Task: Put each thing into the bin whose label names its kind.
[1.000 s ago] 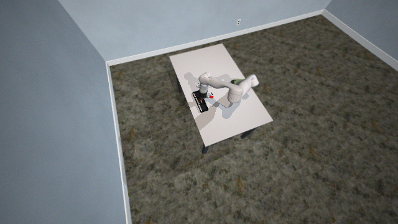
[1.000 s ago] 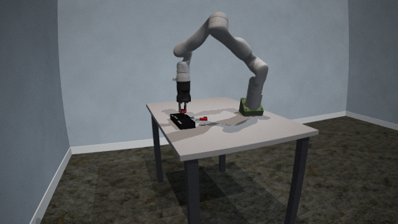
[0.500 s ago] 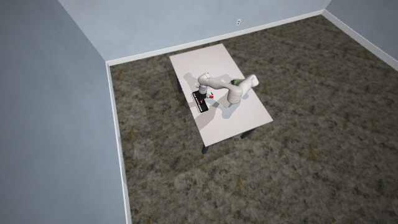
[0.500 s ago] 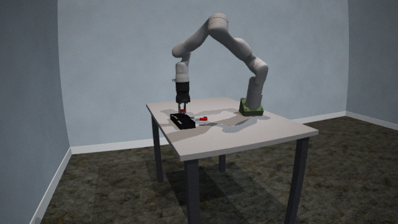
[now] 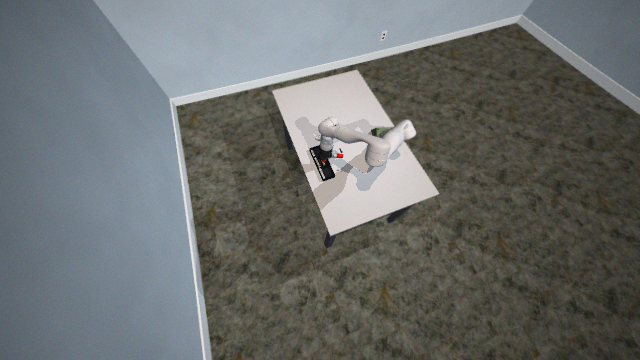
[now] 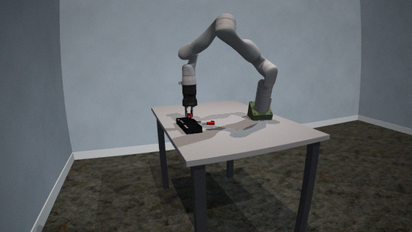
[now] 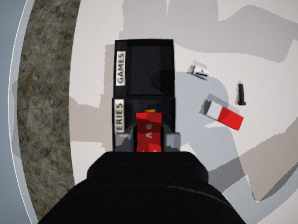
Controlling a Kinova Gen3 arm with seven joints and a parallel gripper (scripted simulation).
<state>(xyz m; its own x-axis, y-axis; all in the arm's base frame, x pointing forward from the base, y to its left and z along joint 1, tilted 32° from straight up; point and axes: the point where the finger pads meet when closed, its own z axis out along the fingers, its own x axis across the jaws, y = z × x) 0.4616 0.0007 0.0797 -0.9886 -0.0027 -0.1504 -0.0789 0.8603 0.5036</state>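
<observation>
My gripper is now 70 mm above the orange battery. Also, from my hand: red block 10 mm to the left, 10 mm below; then grey screw 90 mm behind, 90 mm to the left, 70 mm below; then grey-white piece 80 mm behind, 90 mm to the right, 70 mm below.
</observation>
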